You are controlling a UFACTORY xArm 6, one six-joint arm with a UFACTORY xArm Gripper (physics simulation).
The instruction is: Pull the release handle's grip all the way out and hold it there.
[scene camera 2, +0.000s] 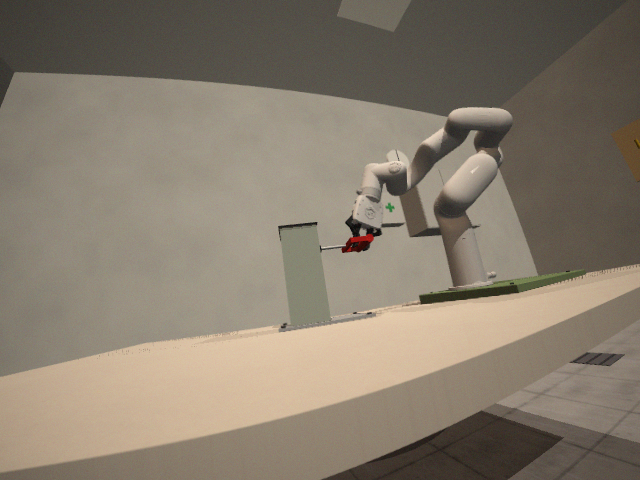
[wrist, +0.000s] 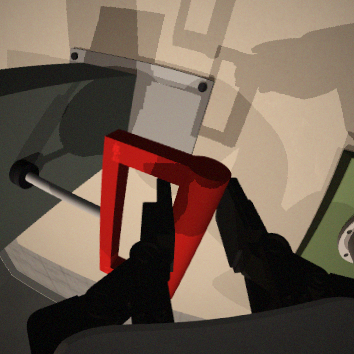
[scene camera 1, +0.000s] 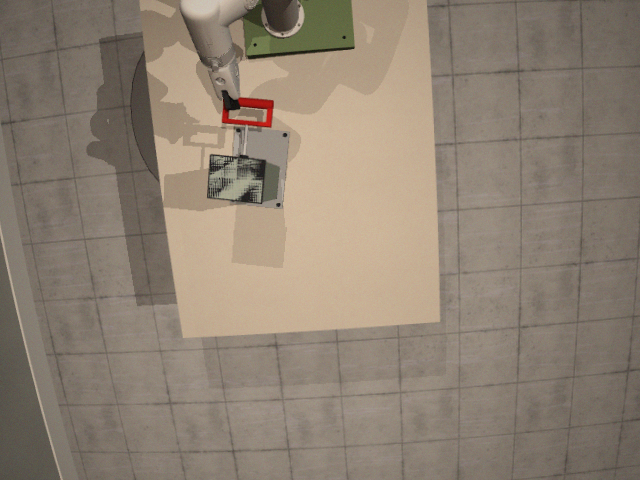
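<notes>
The release handle's grip (scene camera 1: 261, 103) (scene camera 2: 356, 244) (wrist: 200, 210) is a red rectangular frame with a thick rounded outer bar. A thin metal rod (scene camera 1: 245, 140) (scene camera 2: 331, 248) (wrist: 62, 194) joins it to a tall grey-green box (scene camera 1: 236, 178) (scene camera 2: 305, 273). A length of rod shows between box and grip. My gripper (scene camera 1: 232, 104) (scene camera 2: 363, 235) (wrist: 193, 197) is shut on the grip's outer bar near one end. One black finger passes through the frame's opening, the other lies against the bar's outer side. The lower part of the bar is partly hidden by the fingers in the wrist view.
The box stands on a grey base plate (scene camera 1: 276, 142) (wrist: 165, 115) bolted to the beige table (scene camera 1: 351, 206) (scene camera 2: 206, 392). The arm's green mounting plate (scene camera 1: 310, 45) (scene camera 2: 465, 296) (wrist: 330, 210) lies on the robot side. The table's left edge runs close beside the box.
</notes>
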